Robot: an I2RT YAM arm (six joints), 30 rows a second.
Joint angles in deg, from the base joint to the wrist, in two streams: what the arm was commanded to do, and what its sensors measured. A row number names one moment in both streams.
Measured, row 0: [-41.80, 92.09, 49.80, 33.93, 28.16, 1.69]
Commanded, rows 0 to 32: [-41.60, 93.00, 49.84, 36.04, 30.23, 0.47]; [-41.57, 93.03, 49.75, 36.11, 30.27, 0.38]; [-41.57, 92.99, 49.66, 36.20, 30.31, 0.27]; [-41.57, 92.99, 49.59, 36.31, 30.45, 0.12]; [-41.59, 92.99, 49.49, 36.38, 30.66, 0.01]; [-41.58, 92.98, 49.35, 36.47, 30.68, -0.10]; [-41.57, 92.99, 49.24, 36.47, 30.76, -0.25]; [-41.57, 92.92, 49.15, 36.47, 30.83, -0.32]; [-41.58, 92.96, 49.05, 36.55, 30.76, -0.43]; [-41.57, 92.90, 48.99, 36.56, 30.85, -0.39]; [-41.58, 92.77, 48.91, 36.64, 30.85, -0.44]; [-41.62, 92.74, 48.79, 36.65, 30.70, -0.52]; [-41.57, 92.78, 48.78, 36.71, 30.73, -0.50]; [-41.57, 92.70, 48.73, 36.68, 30.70, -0.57]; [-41.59, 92.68, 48.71, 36.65, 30.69, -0.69]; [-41.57, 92.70, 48.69, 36.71, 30.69, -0.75]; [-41.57, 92.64, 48.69, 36.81, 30.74, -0.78]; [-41.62, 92.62, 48.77, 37.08, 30.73, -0.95]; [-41.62, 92.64, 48.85, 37.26, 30.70, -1.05]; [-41.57, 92.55, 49.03, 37.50, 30.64, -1.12]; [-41.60, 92.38, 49.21, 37.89, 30.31, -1.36]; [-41.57, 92.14, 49.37, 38.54, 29.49, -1.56]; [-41.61, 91.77, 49.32, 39.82, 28.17, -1.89]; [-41.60, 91.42, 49.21, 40.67, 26.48, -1.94]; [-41.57, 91.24, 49.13, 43.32, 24.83, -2.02]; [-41.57, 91.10, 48.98, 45.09, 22.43, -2.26]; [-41.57, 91.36, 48.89, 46.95, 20.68, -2.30]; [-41.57, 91.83, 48.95, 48.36, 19.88, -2.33]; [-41.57, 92.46, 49.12, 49.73, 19.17, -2.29]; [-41.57, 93.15, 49.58, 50.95, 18.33, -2.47]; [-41.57, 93.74, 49.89, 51.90, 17.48, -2.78]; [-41.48, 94.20, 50.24, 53.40, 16.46, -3.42]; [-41.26, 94.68, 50.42, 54.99, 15.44, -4.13]
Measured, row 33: [-42.28, 95.00, 48.12, 36.95, 22.68, -2.11]
